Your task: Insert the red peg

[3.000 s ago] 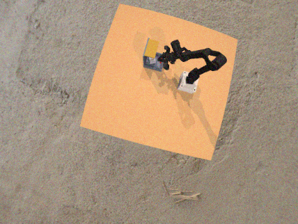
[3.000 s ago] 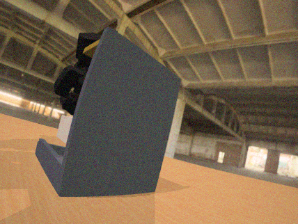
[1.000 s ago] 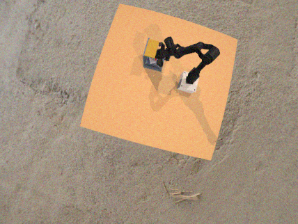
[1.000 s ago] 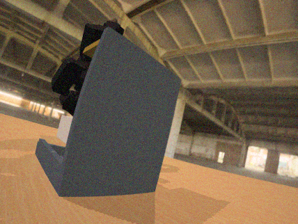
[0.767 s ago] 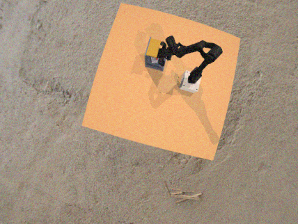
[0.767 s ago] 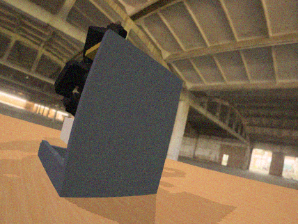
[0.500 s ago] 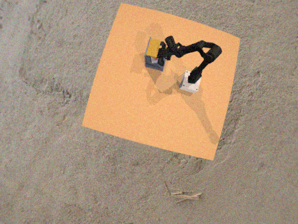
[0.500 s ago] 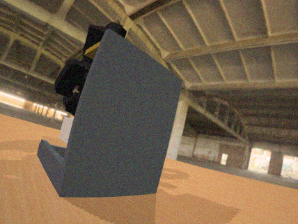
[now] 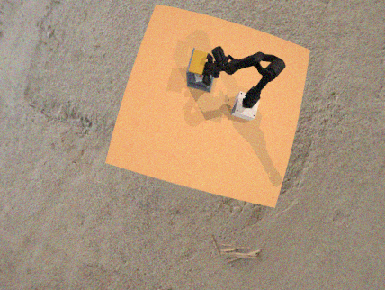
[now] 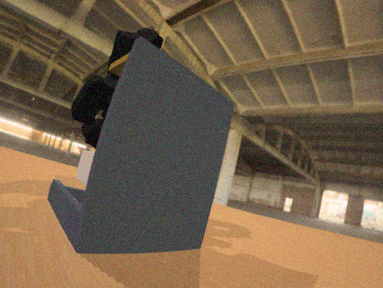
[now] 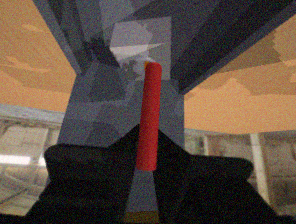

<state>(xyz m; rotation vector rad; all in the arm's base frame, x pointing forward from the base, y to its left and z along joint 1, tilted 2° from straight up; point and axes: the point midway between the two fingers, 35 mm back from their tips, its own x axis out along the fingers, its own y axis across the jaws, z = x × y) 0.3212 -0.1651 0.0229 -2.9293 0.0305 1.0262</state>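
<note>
My gripper tip is 40 mm short of the blue wall and 20 mm to the left of it. The rest, counted from my gripper tip: red peg: 30 mm behind, 10 mm below; then yellow roof: 10 mm to the right, 100 mm above.
</note>
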